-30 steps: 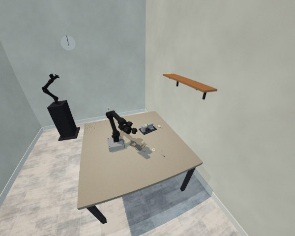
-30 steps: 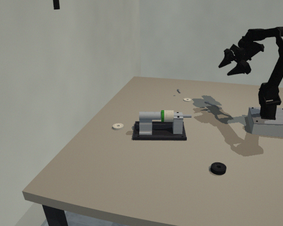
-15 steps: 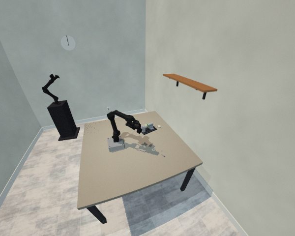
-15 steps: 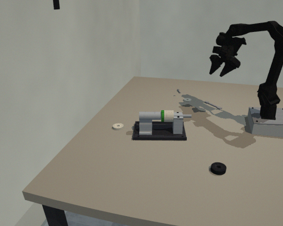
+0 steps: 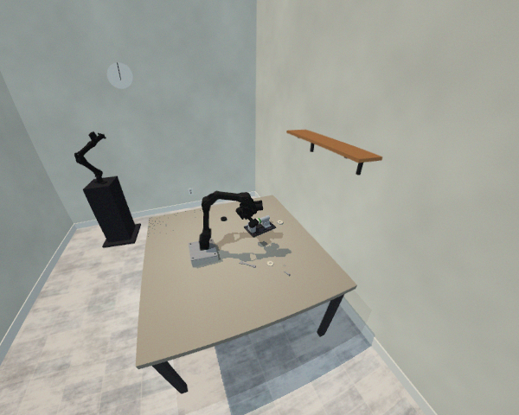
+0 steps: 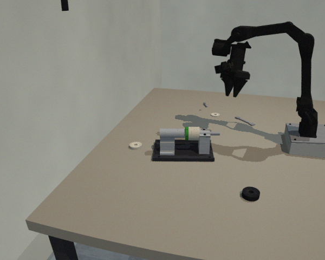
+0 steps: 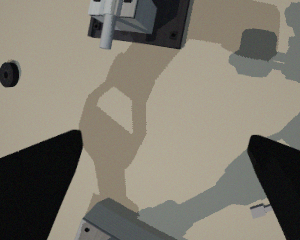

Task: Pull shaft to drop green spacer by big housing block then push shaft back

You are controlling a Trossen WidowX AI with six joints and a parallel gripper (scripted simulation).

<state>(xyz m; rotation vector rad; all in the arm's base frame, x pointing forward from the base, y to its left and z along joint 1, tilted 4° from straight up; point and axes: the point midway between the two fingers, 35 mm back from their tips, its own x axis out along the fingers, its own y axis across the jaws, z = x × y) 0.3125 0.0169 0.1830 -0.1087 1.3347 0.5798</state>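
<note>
Right now the grey shaft is 9 cm ahead of my hand, 15 cm to the left of it and 14 cm below it. From my hand the other things lie so: green spacer (14 cm ahead, 17 cm to the left, 15 cm below); black ring (13 cm behind, 38 cm to the left, 22 cm below); wrench (5 cm behind, 21 cm to the right, 22 cm below).
</note>
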